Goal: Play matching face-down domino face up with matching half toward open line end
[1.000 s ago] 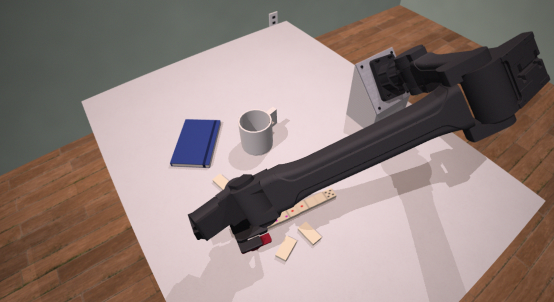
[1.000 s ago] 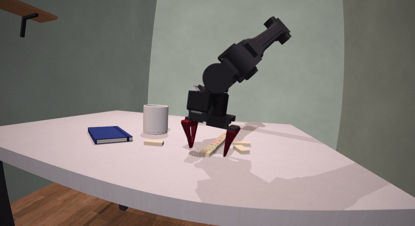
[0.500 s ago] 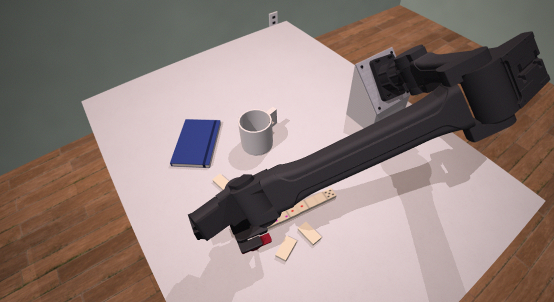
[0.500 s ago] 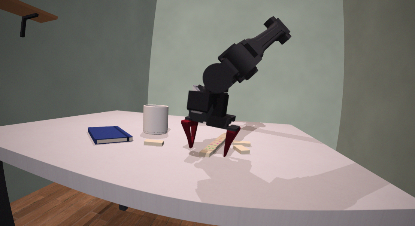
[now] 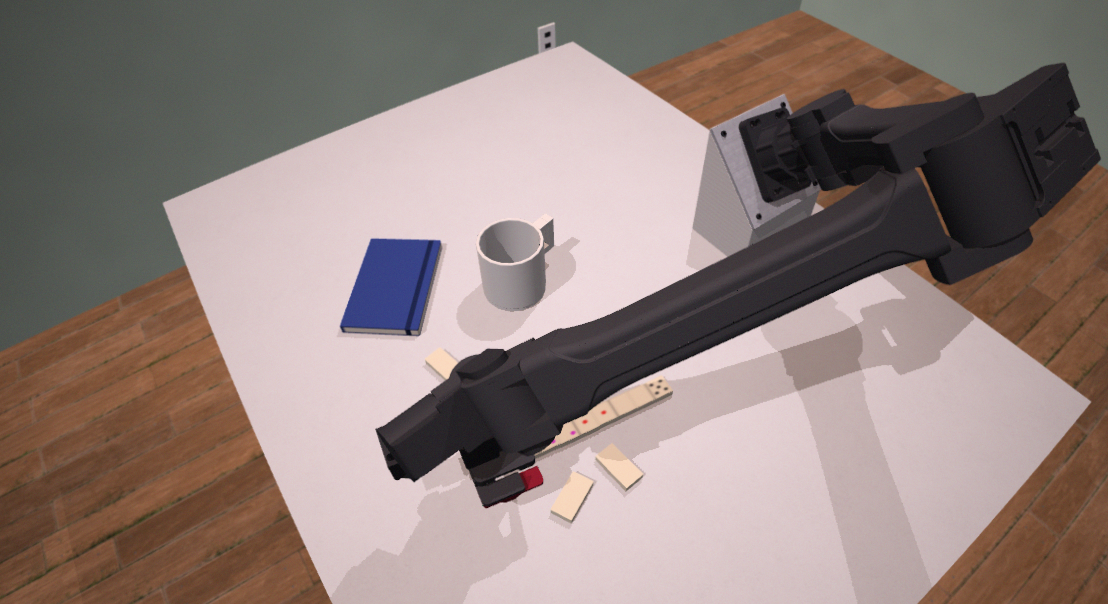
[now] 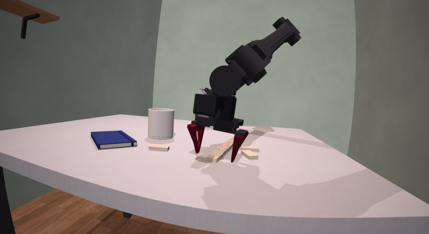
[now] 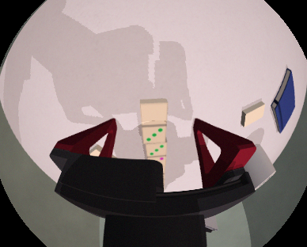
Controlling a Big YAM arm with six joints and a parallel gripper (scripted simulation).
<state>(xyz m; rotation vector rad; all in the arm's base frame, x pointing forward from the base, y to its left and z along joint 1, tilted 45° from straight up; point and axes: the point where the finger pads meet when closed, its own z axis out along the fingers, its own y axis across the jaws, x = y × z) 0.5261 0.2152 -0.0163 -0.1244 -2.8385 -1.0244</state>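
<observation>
Right now the domino is 10 mm below my hand. Round my hand: white mug 160 mm behind, 230 mm to the right, 30 mm above; then blue notebook 10 mm behind, 330 mm to the right.
</observation>
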